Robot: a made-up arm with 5 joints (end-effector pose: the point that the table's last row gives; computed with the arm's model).
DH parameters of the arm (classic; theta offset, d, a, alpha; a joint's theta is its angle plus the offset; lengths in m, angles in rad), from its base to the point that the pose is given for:
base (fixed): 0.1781 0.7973 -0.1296 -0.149
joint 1: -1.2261 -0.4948 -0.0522 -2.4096
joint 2: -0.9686 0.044 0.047 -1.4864
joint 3: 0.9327 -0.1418 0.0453 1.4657
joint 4: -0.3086 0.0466 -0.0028 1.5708
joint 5: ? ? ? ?
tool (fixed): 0 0.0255 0 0
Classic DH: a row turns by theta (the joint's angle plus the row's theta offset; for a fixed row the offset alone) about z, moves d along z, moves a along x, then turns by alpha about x.
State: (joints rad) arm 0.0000 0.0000 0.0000 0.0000 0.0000
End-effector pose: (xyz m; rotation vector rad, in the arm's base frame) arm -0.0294 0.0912 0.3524 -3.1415 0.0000 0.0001
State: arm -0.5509 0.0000 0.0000 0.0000 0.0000
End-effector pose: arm 0.0509 0.0204 0.3650 -3.0094 0.8412 -0.1242
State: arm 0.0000 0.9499 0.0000 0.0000 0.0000
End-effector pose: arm 0.0368 -0.0574 0.3610 -2.3917 0.9459 0.2738
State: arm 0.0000 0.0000 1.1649 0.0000 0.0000
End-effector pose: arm -0.0792 0.0712 0.3977 -2.5314 0.5037 -1.5797
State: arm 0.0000 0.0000 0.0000 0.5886 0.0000
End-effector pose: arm -0.0294 0.1042 0.3661 -2.5529 0.0000 0.0001
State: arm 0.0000 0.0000 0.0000 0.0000 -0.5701
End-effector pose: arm -0.0181 0.0912 0.3648 -3.0148 0.0001 -0.8833
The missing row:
joint 5: 1.5708 0.0161 0.0155 -1.5708
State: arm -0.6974 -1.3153 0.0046 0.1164 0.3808
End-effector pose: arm -0.0556 0.1137 0.2216 2.3340 0.2256 -0.3432
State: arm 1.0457 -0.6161 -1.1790 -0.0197 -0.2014
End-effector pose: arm -0.3130 -0.0020 0.2431 1.3109 1.6658 -0.5784
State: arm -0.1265 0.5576 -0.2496 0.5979 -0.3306
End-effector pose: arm 0.0525 -0.0023 0.3769 -2.1353 0.8010 -0.1479
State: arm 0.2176 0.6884 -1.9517 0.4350 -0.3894
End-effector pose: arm -0.0516 0.0958 0.3146 -1.6250 -0.1950 1.9328
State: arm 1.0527 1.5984 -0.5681 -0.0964 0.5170
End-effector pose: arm -0.0250 0.0058 0.2890 -1.6126 -0.2295 2.1149
